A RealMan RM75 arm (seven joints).
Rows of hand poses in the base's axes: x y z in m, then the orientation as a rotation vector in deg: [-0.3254, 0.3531, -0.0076, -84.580, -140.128, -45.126]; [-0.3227, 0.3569, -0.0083, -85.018, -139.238, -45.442]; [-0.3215, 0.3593, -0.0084, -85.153, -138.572, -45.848]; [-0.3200, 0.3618, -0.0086, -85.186, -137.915, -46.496]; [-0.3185, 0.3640, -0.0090, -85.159, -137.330, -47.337]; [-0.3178, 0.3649, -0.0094, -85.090, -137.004, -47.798]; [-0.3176, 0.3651, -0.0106, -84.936, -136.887, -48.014]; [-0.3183, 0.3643, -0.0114, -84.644, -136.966, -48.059]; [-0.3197, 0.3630, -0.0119, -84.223, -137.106, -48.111]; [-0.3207, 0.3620, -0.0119, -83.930, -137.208, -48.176]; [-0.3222, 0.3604, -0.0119, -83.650, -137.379, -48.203]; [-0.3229, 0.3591, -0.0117, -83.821, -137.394, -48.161]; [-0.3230, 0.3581, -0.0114, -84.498, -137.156, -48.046]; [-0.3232, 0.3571, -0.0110, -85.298, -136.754, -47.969]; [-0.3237, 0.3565, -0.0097, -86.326, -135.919, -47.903]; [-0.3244, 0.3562, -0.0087, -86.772, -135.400, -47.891]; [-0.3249, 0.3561, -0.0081, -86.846, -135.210, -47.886]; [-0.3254, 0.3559, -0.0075, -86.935, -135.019, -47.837]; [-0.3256, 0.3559, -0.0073, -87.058, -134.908, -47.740]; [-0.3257, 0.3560, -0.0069, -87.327, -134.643, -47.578]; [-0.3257, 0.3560, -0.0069, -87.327, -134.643, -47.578]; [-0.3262, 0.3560, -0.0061, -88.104, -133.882, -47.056]
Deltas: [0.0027, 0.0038, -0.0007, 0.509, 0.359, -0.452]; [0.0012, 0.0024, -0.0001, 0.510, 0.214, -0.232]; [0.0015, 0.0025, -0.0002, 0.638, 0.093, -0.196]; [0.0015, 0.0022, -0.0004, 0.695, -0.056, -0.174]; [0.0007, 0.0009, -0.0004, 0.400, -0.019, -0.060]; [0.0002, 0.0002, -0.0012, 0.204, -0.010, 0.059]; [-0.0007, -0.0008, -0.0008, 0.063, -0.024, 0.203]; [-0.0014, -0.0013, -0.0005, 0.070, -0.046, 0.297]; [-0.0010, -0.0010, 0.0000, 0.058, -0.052, 0.203]; [-0.0015, -0.0016, 0.0000, -0.002, -0.082, 0.208]; [-0.0007, -0.0013, 0.0002, -0.078, -0.019, -0.109]; [-0.0001, -0.0010, 0.0003, -0.117, 0.102, -0.475]; [-0.0002, -0.0010, 0.0004, -0.047, 0.167, -0.585]; [-0.0005, -0.0006, 0.0013, 0.133, 0.408, -0.800]; [-0.0007, -0.0003, 0.0010, 0.154, 0.272, -0.372]; [-0.0005, -0.0001, 0.0006, 0.084, 0.117, -0.076]; [-0.0005, -0.0002, 0.0006, 0.062, 0.139, -0.080]; [-0.0002, 0.0000, 0.0002, -0.015, 0.106, -0.085]; [-0.0001, 0.0001, 0.0004, 0.000, 0.217, -0.196]; [0.0000, 0.0000, 0.0000, 0.000, 0.000, 0.000]; [-0.0005, 0.0000, 0.0008, -0.027, 0.652, -0.561]
